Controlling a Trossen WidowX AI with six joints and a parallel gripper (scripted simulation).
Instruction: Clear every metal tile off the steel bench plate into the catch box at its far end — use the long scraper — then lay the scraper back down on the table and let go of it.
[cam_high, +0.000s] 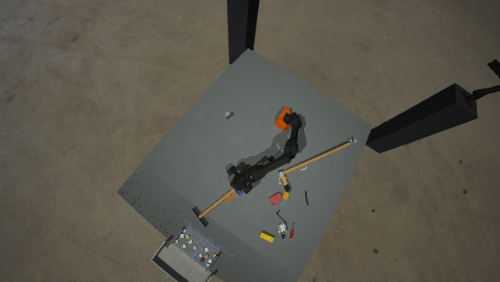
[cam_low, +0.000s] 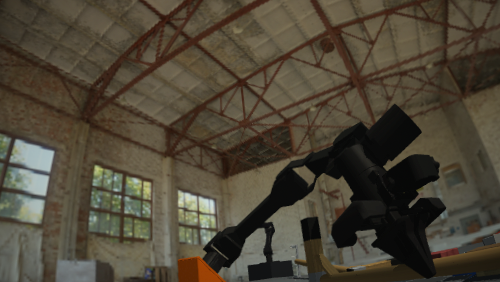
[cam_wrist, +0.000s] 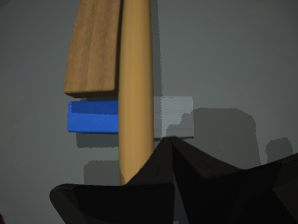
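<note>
My gripper tip is 3 cm short of the long scraper, 1 cm to the right of it and 5 cm below it. Also, from my gripper tip: red block (5 cm behind, 28 cm to the left); then wooden block (9 cm ahead, 2 cm to the left); then blue block (3 cm ahead, 2 cm to the left, 1 cm below).
</note>
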